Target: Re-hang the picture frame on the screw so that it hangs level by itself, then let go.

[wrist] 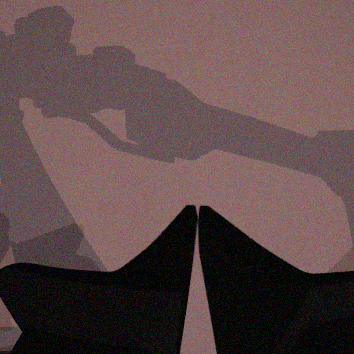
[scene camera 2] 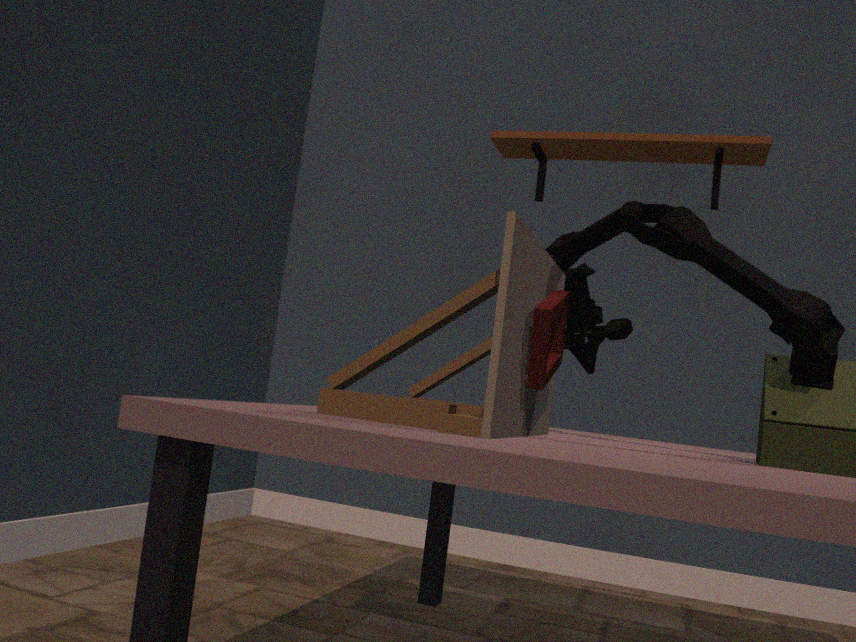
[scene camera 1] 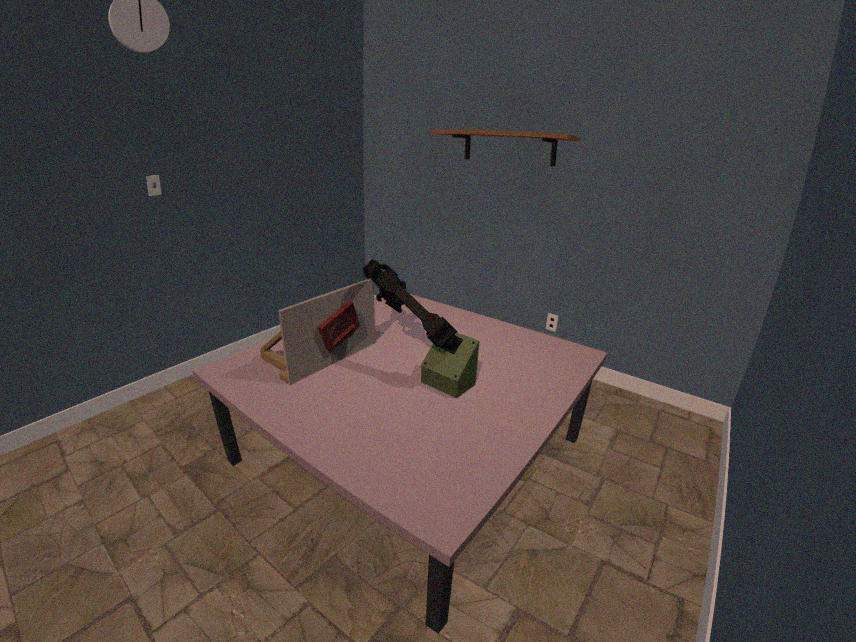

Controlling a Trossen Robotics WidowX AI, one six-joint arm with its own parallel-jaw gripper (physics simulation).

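Frame: origin at the arm's base, x ahead, y left, z up, level; millimetres.
Where they show: gripper, fingertip midpoint: [wrist: 195, 213] [scene camera 2: 591, 373] [scene camera 1: 400, 312]; arm's base, link origin: [scene camera 2: 812, 374] [scene camera 1: 451, 343].
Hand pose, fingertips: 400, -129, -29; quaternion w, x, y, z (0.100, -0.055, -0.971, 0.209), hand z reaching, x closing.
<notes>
Each offset is from my fingertips to the centre of the thing, as dx, dy, dz. "spot": to the spot under its first point.
The red picture frame {+10, +335, +34} [scene camera 1: 335, 317] [scene camera 2: 541, 331] hangs on the front of the upright grey board {spot: +14, +503, +7} [scene camera 1: 304, 345] [scene camera 2: 503, 324]. It is tilted: its end toward the right in the first scene view is higher. The screw cannot be made out. My gripper [scene camera 1: 398, 308] [scene camera 2: 591, 371] [wrist: 195, 213] is shut and empty, pointing down above the pink table top. It is in front of the board, beyond the frame's raised end in the first scene view. In the second scene view the frame partly overlaps the gripper. The frame does not show in the wrist view.
Wooden braces [scene camera 1: 273, 356] [scene camera 2: 414, 330] stand behind the board on the pink table [scene camera 1: 414, 456] [scene camera 2: 276, 421]. The arm's green base block [scene camera 1: 449, 373] [scene camera 2: 805, 442] stands in front of the board. A wall shelf [scene camera 1: 504, 134] [scene camera 2: 629, 147] is high behind. The arm's shadow falls across the table in the wrist view.
</notes>
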